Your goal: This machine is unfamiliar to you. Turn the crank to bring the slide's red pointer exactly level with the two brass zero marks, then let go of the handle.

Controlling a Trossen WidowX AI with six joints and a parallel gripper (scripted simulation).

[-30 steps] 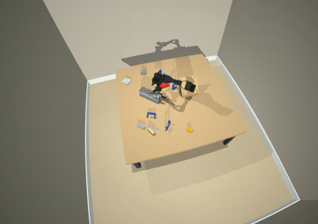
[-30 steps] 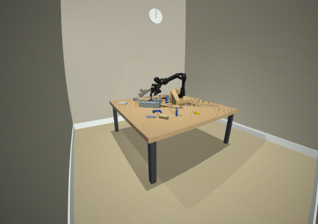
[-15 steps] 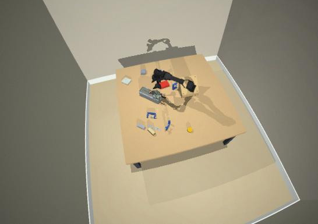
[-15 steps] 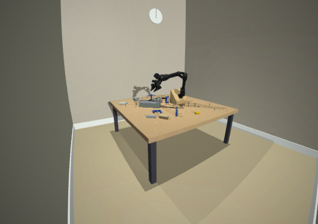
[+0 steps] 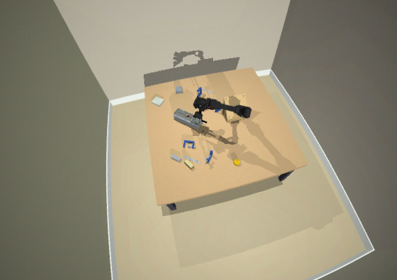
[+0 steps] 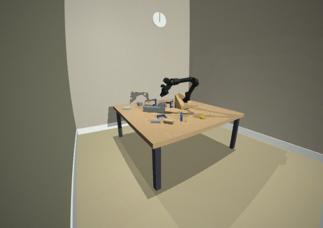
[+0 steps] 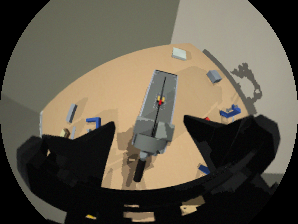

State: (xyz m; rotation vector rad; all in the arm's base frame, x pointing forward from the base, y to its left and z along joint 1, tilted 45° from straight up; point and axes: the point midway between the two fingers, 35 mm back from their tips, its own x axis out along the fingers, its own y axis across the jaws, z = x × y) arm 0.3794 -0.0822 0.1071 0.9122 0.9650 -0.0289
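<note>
Now: gripper tip 70 mm past the dark crank handle, 60 mm to the right of it and 80 mm above it. Also, from my gripper tip: red pointer (50 mm ahead, 70 mm to the right, 110 mm below); then tan block (140 mm ahead, 370 mm to the left, 180 mm below); then pale tile (310 mm ahead, 390 mm to the right, 180 mm below).
</note>
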